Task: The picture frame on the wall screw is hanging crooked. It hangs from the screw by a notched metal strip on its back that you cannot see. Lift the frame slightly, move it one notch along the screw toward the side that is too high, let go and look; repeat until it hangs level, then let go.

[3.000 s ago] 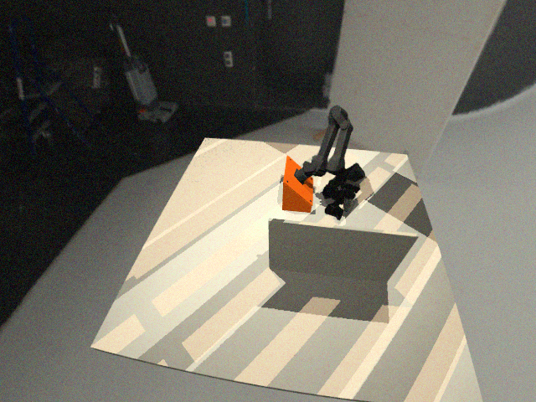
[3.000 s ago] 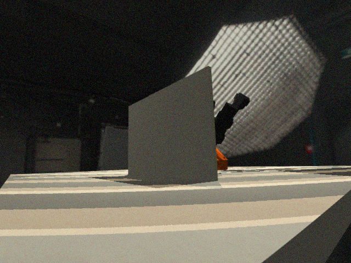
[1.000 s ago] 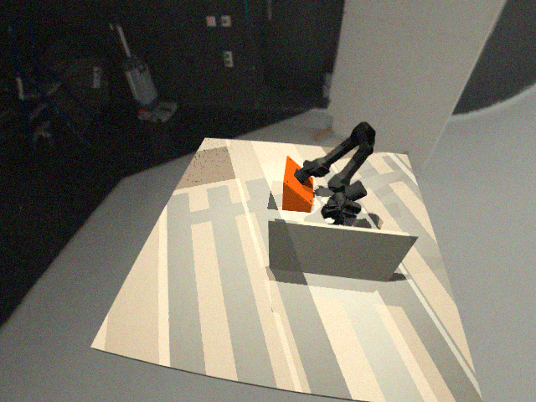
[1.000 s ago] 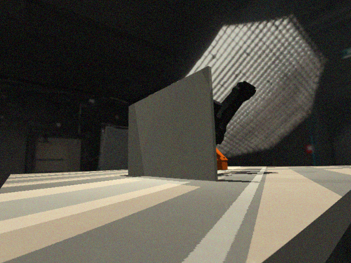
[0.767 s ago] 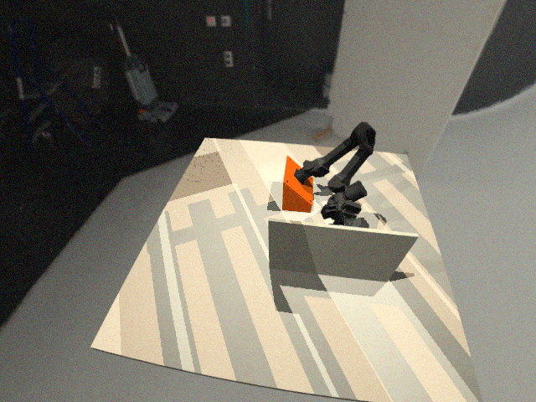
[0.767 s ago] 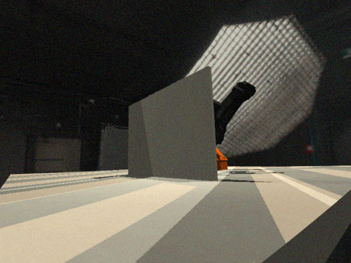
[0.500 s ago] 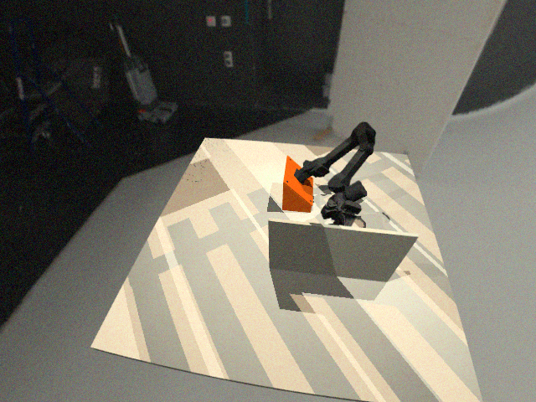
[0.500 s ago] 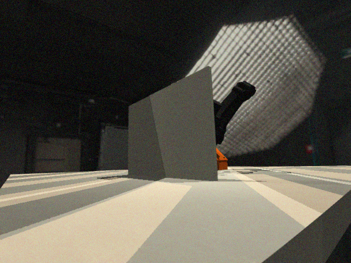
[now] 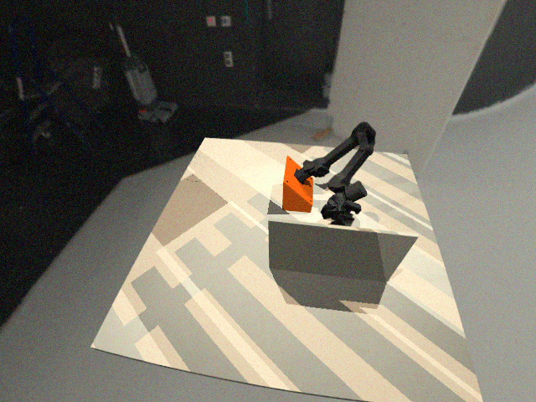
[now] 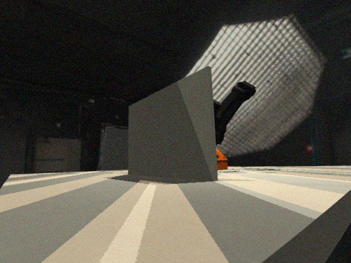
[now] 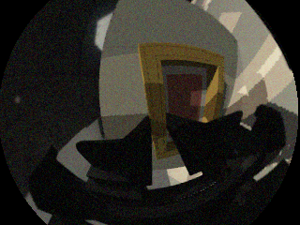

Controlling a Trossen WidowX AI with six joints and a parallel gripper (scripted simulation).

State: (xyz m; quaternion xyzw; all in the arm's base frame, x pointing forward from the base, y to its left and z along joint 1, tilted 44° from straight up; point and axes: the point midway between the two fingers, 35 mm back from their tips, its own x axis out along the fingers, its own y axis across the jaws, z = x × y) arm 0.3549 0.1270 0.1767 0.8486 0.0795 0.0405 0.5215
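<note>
My gripper tip is now 10 mm short of the picture frame, 20 mm to the left of it and 50 mm above it. The rest, counted from my gripper tip: wall panel 20 mm ahead, 10 mm to the right, 60 mm below.
</note>
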